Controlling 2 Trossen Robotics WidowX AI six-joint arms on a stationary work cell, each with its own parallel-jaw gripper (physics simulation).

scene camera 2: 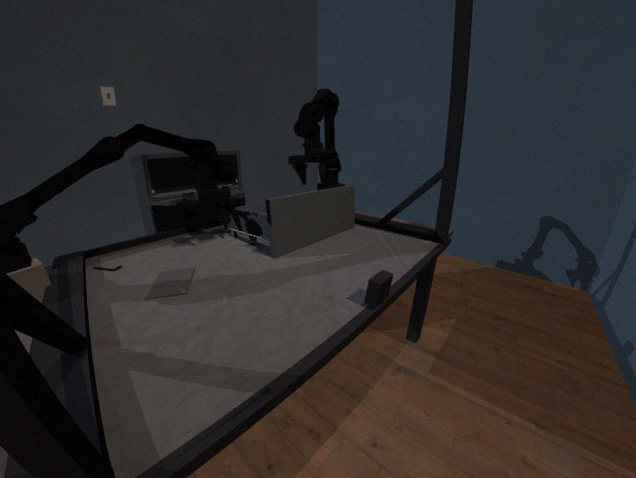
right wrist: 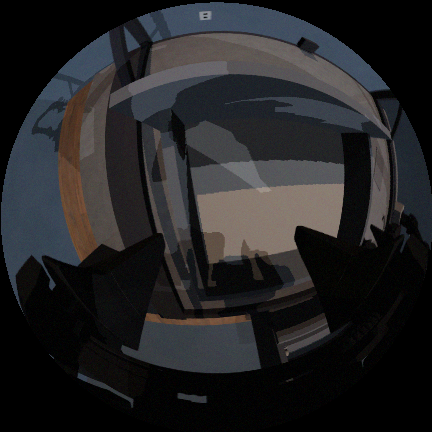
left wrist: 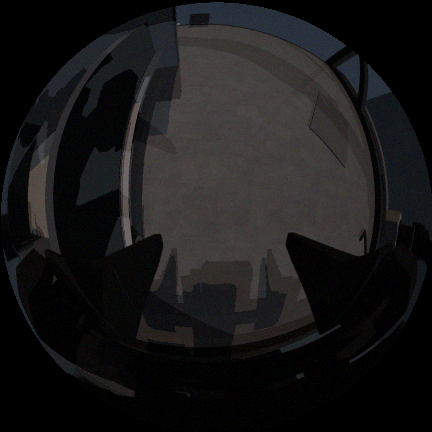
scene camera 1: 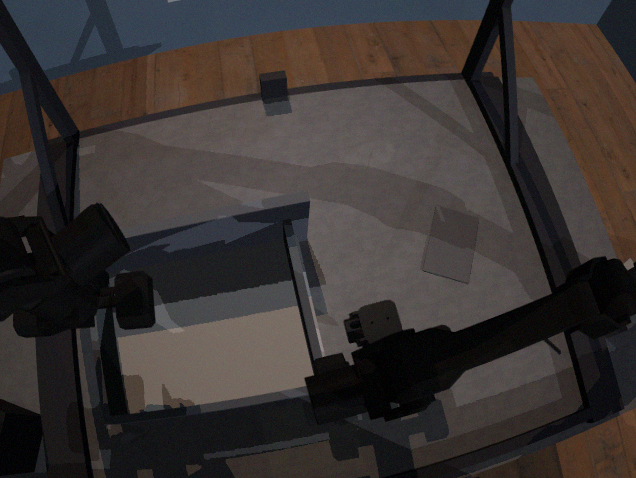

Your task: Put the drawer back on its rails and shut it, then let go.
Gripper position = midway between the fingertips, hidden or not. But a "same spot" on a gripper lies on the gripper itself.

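Scene camera 1 shows my right gripper, and so does scene camera 2. In the left wrist view my right gripper is out of frame, while my right gripper does show in the right wrist view (231,236). On my right gripper, (scene camera 1: 50,329) and (scene camera 2: 319,165) are the same spot.
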